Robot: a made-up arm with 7 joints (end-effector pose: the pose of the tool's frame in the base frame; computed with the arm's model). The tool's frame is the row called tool.
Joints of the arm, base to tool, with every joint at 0 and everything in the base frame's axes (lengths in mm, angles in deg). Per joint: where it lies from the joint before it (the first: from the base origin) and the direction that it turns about. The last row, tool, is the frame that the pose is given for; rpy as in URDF.
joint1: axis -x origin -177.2 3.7 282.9
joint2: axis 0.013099 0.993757 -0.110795 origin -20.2 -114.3 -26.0
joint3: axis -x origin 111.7 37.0 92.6
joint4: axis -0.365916 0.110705 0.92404 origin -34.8 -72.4 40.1
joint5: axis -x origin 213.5 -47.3 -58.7
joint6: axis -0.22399 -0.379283 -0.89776 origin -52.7 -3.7 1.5
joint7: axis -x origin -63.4 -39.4 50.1
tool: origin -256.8 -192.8 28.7 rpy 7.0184 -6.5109 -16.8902
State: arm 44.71 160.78 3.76 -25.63 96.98 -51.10 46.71
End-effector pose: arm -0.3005 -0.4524 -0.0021 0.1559 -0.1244 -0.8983 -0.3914
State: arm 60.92 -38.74 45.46 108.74 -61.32 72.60 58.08
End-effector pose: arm -0.4539 0.2003 0.3288 0.0047 -0.9757 -0.2156 0.0376
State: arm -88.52 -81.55 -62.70 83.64 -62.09 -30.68 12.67
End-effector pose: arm 0.0538 -0.3832 0.2992 0.2683 0.2150 -0.8110 0.4733
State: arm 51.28 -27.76 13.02 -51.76 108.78 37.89 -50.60
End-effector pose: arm -0.3940 -0.1148 0.3720 0.3938 -0.6361 -0.6275 -0.2158
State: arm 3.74 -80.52 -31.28 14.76 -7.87 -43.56 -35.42
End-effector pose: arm 0.0667 -0.3925 0.4893 0.6903 0.2223 -0.2154 0.6540
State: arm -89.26 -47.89 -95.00 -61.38 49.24 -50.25 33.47
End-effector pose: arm -0.0114 0.2496 -0.0528 0.2852 0.9104 -0.2426 0.1762
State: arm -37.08 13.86 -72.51 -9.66 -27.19 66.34 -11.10
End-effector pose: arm -0.2407 -0.0961 0.4074 0.2086 0.5716 0.5125 -0.6059
